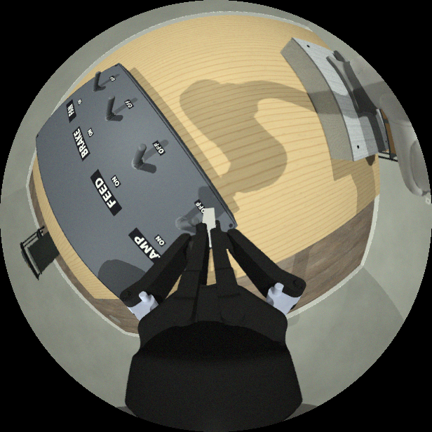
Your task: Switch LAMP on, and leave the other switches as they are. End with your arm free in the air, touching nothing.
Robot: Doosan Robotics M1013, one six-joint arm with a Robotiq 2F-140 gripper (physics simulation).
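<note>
The dark grey switch panel (70, 170) lies at the left. The LAMP switch (183, 223) is a grey lever near the panel's lower right corner, between its OFF label (199, 205) and its ON label (159, 240). Its lever is partly hidden by my fingertips, so its exact tilt is hard to tell. The LAMP name label (141, 242) is partly covered by a finger link. My gripper (209, 215) is shut and empty, with its pale tips right beside the LAMP lever on the OFF side. I cannot tell whether they touch it.
The FEED switch (140, 154), BRAKE switch (110, 107) and FAN switch (97, 82) stand farther up the panel. A grey metal plate (330, 90) with the arm's base is at the upper right of the wooden table (240, 50). The arm's shadow falls between.
</note>
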